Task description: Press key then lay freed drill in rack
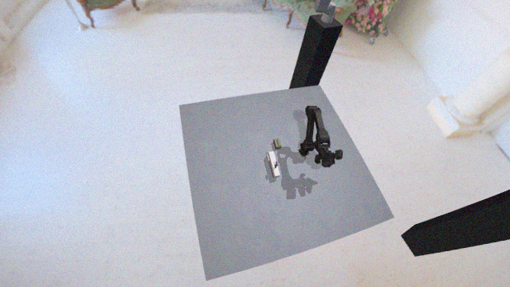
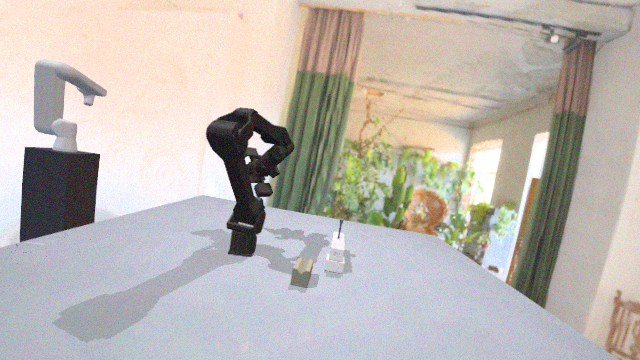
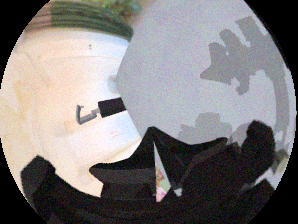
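The dark key is 34 cm ahead of my gripper tip, 17 cm to the right of it and 7 cm below it. Also, from my gripper tip: rack 35 cm to the right, 22 cm ahead, 14 cm below; drill 32 cm ahead, 23 cm to the right, 12 cm below.
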